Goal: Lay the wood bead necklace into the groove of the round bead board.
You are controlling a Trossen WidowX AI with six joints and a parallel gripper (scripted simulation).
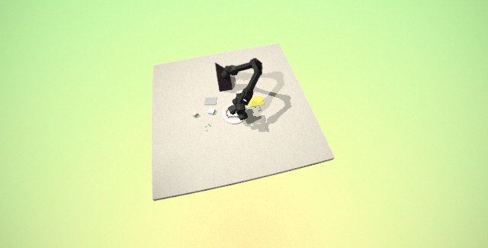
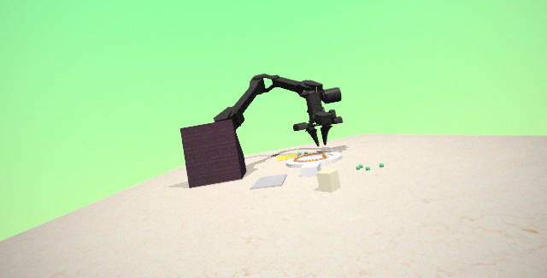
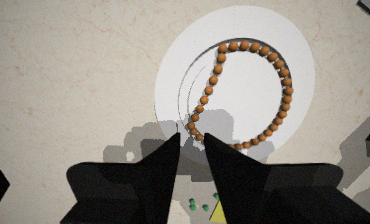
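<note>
Right now the round white bead board is 5 cm behind my gripper tip, 4 cm to the right of it and 3 cm below it. From my gripper tip the other things lie so: thin white strip 10 cm ahead, 18 cm to the left, 4 cm below; then yellow card 14 cm behind, 15 cm to the left, 4 cm below; then grey flat plate 21 cm behind, 22 cm to the right, 4 cm below.
</note>
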